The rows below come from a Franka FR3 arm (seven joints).
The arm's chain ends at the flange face. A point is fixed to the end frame.
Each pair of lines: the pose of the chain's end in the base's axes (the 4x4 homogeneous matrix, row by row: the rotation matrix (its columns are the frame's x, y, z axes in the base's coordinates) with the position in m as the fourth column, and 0 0 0 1 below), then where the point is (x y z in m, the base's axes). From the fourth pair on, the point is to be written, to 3 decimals.
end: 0.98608 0.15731 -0.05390 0.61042; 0.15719 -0.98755 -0.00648 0.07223; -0.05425 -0.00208 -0.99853 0.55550; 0 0 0 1
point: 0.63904 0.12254 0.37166
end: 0.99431 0.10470 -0.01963 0.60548; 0.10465 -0.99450 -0.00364 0.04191; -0.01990 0.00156 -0.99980 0.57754; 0 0 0 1
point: 0.64306 0.09063 0.39489
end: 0.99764 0.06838 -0.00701 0.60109; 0.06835 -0.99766 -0.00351 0.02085; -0.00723 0.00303 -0.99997 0.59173; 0 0 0 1
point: 0.64274 0.06806 0.40957
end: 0.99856 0.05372 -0.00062 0.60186; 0.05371 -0.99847 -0.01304 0.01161; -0.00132 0.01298 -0.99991 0.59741; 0 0 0 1
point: 0.645 0.056 0.415
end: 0.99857 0.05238 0.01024 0.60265; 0.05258 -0.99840 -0.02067 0.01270; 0.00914 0.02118 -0.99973 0.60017; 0 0 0 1
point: 0.648 0.056 0.418
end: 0.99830 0.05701 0.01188 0.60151; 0.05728 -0.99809 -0.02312 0.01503; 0.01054 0.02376 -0.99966 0.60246; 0 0 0 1
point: 0.647 0.058 0.420
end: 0.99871 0.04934 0.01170 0.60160; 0.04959 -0.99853 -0.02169 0.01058; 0.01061 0.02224 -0.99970 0.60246; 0 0 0 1
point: 0.648 0.054 0.420
